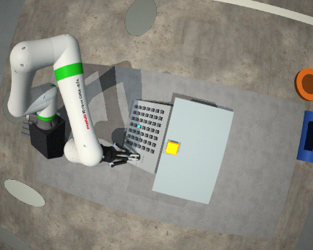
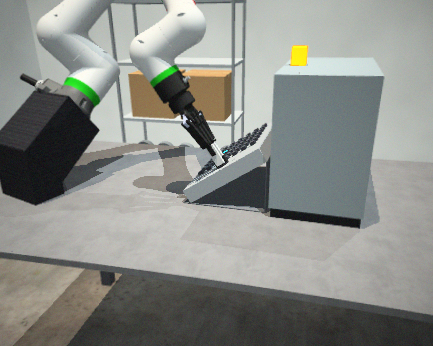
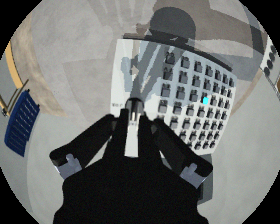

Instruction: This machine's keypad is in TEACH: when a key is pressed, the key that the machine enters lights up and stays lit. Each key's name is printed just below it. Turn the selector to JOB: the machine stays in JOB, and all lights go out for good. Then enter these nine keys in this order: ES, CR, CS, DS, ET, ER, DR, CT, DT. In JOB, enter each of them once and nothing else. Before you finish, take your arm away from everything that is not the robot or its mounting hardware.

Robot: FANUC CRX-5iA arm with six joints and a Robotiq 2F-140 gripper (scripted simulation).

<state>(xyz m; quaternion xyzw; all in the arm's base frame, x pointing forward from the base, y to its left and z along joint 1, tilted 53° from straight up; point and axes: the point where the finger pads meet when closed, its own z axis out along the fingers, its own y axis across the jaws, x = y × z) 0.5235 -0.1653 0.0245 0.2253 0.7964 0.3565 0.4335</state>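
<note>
The black selector knob lies 20 mm below my hand and 20 mm ahead of it. From my hand the other things lie so: sloped keypad panel: 110 mm to the left, 70 mm below, 50 mm ahead.
</note>
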